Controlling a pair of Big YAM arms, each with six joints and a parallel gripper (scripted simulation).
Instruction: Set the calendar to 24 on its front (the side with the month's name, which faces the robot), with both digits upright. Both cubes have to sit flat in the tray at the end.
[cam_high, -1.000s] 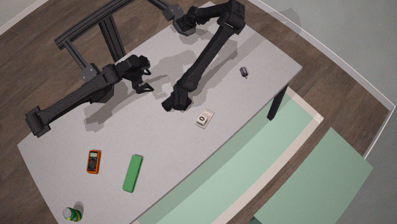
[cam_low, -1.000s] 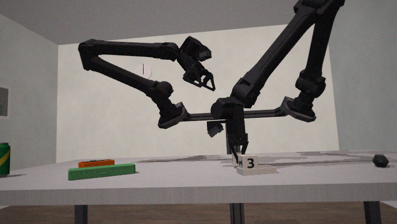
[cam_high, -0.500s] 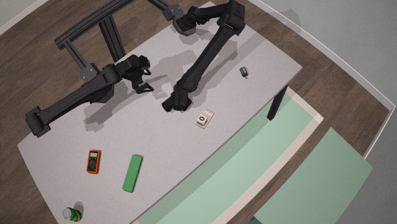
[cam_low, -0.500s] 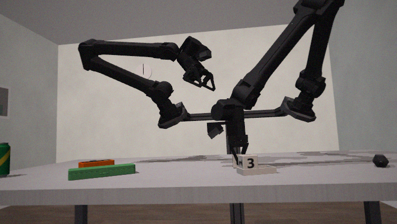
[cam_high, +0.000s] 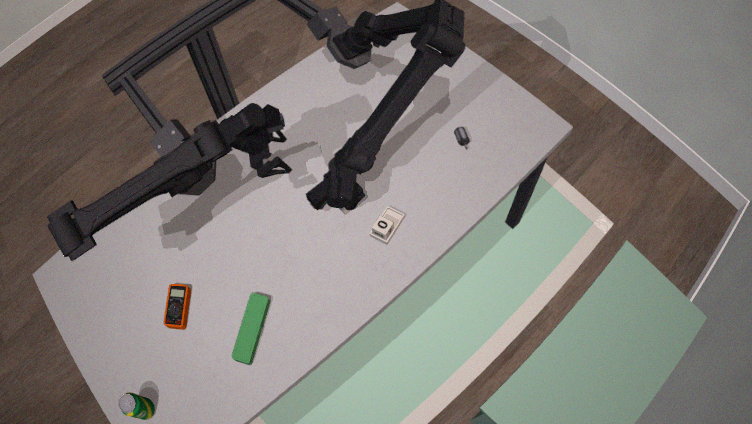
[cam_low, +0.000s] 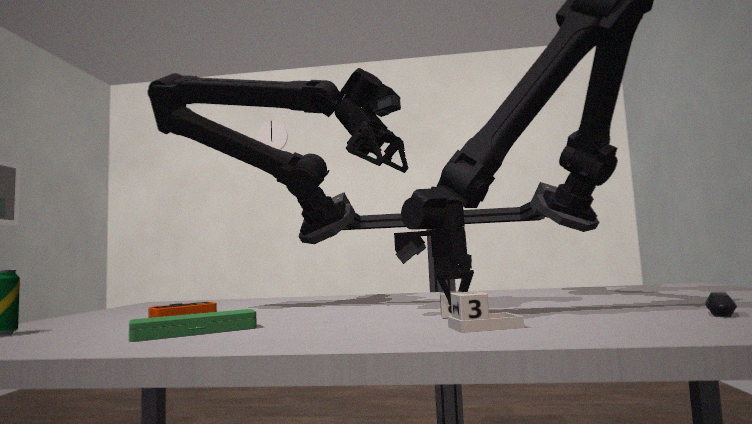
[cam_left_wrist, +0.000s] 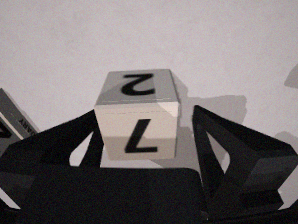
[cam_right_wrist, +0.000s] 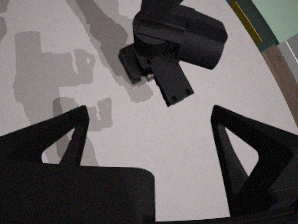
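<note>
The calendar tray lies 14 cm ahead of my left hand, 3 cm to the left of it and 1 cm below it. From my left hand the other things lie so: green box 46 cm to the right, 10 cm ahead, 1 cm below; then dark object 41 cm to the left, 10 cm ahead.
</note>
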